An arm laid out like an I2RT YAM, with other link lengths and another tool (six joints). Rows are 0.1 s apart.
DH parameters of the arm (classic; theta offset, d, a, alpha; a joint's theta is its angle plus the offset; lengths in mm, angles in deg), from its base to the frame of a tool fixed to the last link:
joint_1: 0 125.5 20.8 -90
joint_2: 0 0 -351.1 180
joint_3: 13.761 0 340.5 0
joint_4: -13.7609 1.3 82.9 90
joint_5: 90 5.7 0 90
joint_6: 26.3 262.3 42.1 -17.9
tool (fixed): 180 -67.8 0 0
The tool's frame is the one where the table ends.
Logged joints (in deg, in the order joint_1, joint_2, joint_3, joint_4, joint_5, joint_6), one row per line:
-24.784 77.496 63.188 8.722 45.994 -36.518
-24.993 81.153 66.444 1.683 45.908 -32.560
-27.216 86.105 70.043 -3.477 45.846 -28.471
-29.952 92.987 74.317 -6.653 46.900 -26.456
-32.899 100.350 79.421 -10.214 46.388 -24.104
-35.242 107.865 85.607 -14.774 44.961 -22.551
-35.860 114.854 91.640 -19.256 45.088 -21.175
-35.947 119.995 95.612 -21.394 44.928 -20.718
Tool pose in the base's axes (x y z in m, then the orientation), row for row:
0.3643 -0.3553 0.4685 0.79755 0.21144 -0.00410 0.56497
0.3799 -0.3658 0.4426 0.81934 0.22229 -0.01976 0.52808
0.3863 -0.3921 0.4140 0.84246 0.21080 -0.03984 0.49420
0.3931 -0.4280 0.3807 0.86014 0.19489 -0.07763 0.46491
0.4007 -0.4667 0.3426 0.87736 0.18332 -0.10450 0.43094
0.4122 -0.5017 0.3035 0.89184 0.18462 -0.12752 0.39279
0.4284 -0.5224 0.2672 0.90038 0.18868 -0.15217 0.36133
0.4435 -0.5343 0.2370 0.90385 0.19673 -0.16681 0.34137
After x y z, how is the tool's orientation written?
As a quaternion, x y z w.
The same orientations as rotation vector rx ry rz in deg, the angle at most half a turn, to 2 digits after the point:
107.49 28.50 -0.55
112.16 30.43 -2.71
117.03 29.28 -5.53
121.04 27.43 -10.92
125.37 26.20 -14.93
129.70 26.85 -18.55
132.90 27.85 -22.46
134.70 29.32 -24.86

